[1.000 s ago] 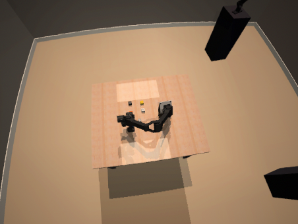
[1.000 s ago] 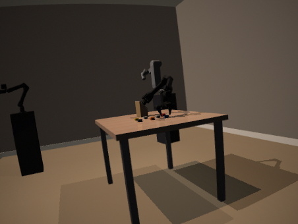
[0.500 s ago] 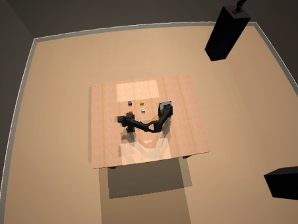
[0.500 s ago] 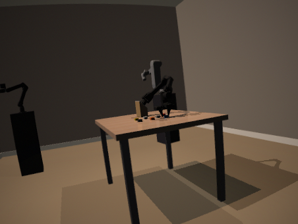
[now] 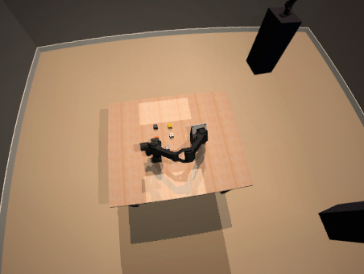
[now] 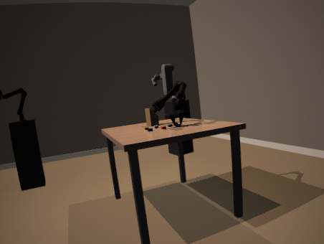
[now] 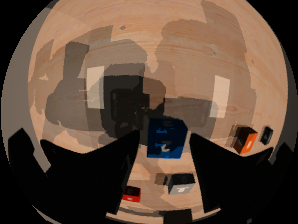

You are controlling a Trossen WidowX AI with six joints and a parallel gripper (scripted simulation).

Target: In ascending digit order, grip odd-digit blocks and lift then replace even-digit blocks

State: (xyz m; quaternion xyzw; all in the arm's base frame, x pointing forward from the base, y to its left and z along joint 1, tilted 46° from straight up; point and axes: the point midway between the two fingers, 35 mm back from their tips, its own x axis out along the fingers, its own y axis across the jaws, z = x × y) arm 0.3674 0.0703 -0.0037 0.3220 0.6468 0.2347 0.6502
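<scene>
Now: gripper tip right at the blue block. Also, from my gripper tip: orange block: 120 mm to the right, 20 mm behind; red block: 130 mm behind, 60 mm to the left; grey block: 90 mm behind, 30 mm to the right.
</scene>
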